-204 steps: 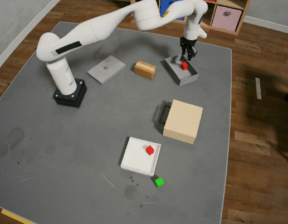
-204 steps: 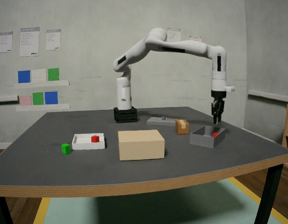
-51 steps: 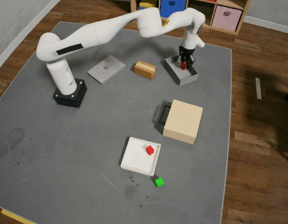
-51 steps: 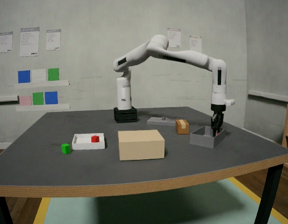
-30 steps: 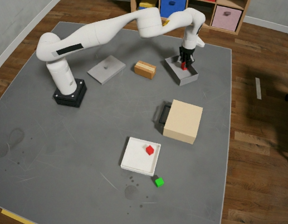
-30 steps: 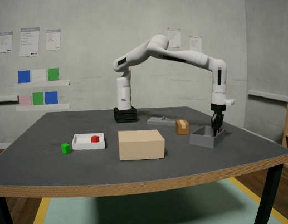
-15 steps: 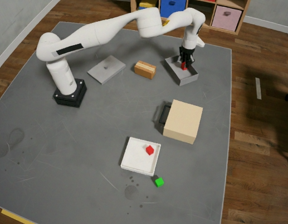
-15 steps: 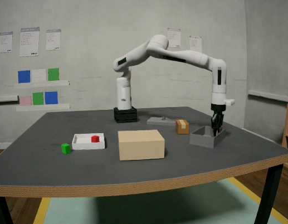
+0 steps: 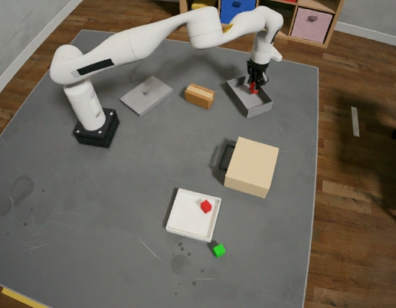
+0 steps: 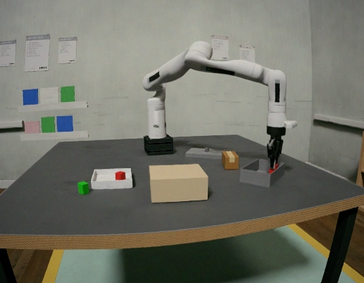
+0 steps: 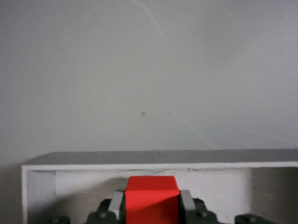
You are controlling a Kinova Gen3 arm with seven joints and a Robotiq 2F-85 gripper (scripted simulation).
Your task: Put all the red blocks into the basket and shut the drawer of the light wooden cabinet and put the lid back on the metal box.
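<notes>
Right now the metal box is 10 mm behind my hand, 40 mm to the right of it and 40 mm below it. The rest, counted from my hand: blue block: 210 mm behind, 140 mm to the right, 40 mm below; cardboard box: 190 mm behind, 140 mm to the right, 30 mm below; light wooden cabinet: 120 mm ahead, 370 mm to the right, 30 mm below.
</notes>
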